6 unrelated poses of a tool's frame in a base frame.
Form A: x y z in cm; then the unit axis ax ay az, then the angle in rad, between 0 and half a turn.
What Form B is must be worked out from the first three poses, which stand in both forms.
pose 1, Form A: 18.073 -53.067 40.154 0.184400 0.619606 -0.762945 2.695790
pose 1, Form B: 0.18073 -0.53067 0.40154 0.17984 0.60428 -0.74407 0.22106
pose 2, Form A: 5.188 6.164 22.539 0.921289 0.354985 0.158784 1.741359
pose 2, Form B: 0.05188 0.06164 0.22539 0.70457 0.27148 0.12143 0.64431
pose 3, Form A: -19.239 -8.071 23.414 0.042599 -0.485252 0.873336 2.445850
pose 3, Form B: -0.19239 -0.08071 0.23414 0.04005 -0.45619 0.82102 0.34090
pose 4, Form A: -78.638 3.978 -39.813 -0.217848 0.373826 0.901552 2.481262
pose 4, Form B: -0.78638 0.03978 -0.39813 -0.20608 0.35364 0.85286 0.32420
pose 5, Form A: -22.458 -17.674 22.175 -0.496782 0.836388 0.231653 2.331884
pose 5, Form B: -0.22458 -0.17674 0.22175 -0.45662 0.76877 0.21293 0.39388
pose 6, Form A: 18.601 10.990 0.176 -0.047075 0.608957 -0.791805 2.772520
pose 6, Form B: 0.18601 0.10990 0.00176 -0.04628 0.59862 -0.77836 0.18349
